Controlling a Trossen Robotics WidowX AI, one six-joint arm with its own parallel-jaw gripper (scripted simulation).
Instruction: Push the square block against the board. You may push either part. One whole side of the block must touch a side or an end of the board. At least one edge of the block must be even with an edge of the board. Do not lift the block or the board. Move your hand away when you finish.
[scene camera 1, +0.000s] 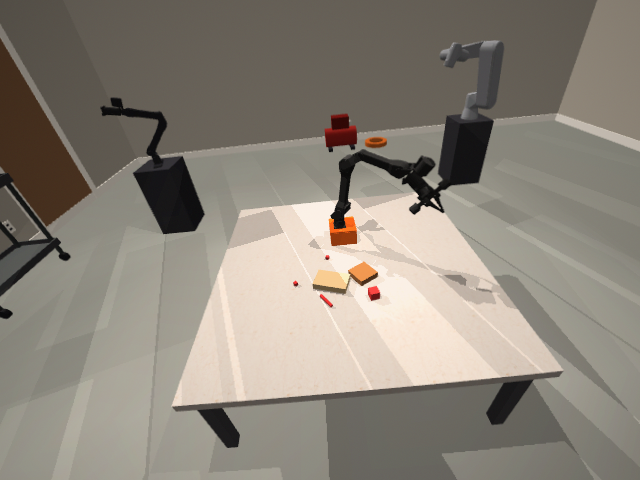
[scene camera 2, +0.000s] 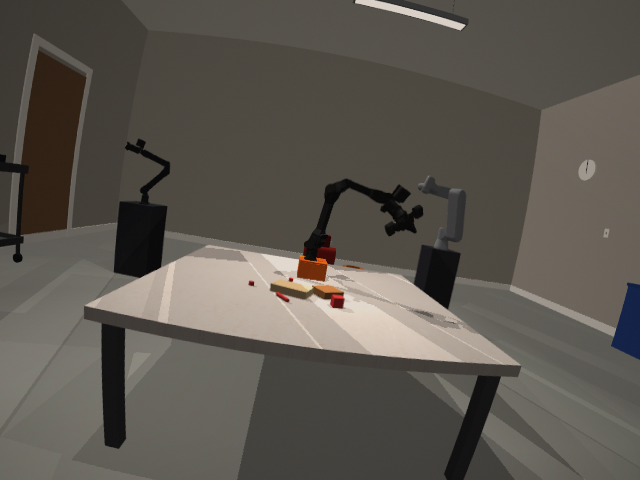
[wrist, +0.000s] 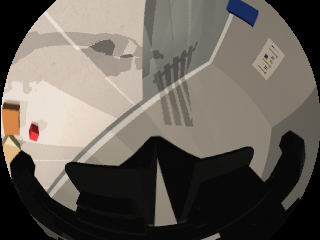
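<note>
My gripper (scene camera 1: 443, 212) is shut and holds nothing; the wrist view also shows the gripper (wrist: 155, 140).
</note>
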